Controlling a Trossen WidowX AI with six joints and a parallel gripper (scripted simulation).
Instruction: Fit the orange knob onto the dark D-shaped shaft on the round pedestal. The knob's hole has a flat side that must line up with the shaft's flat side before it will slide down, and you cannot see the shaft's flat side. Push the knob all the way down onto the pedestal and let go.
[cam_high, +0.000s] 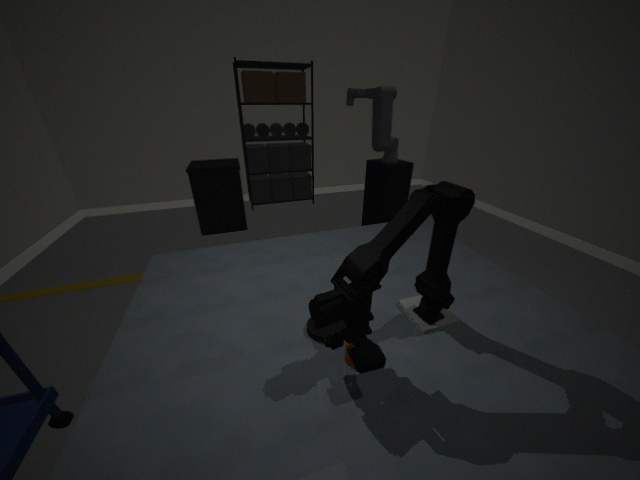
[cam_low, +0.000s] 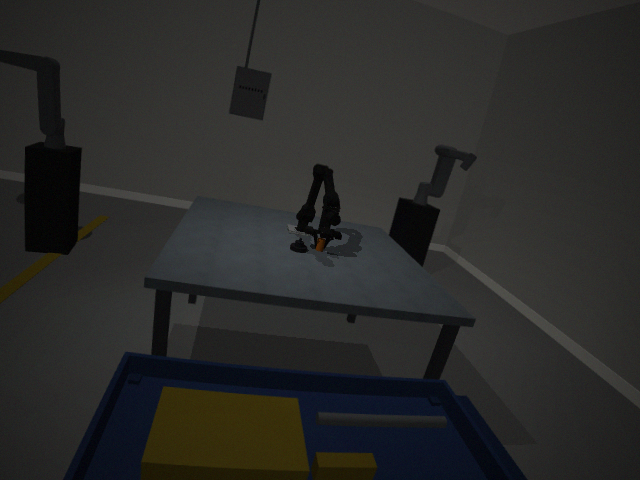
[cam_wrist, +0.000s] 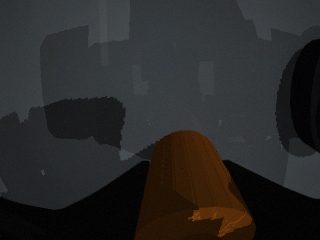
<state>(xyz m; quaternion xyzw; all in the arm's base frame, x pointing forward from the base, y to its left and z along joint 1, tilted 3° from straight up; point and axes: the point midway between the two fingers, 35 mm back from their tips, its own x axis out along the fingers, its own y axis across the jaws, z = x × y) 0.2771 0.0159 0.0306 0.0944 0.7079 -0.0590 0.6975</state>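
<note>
The dark round pedestal is 2 cm ahead of my gripper tip, 12 cm to the right of it and 2 cm above it. Also, from my gripper tip: orange knob 2 cm above.
</note>
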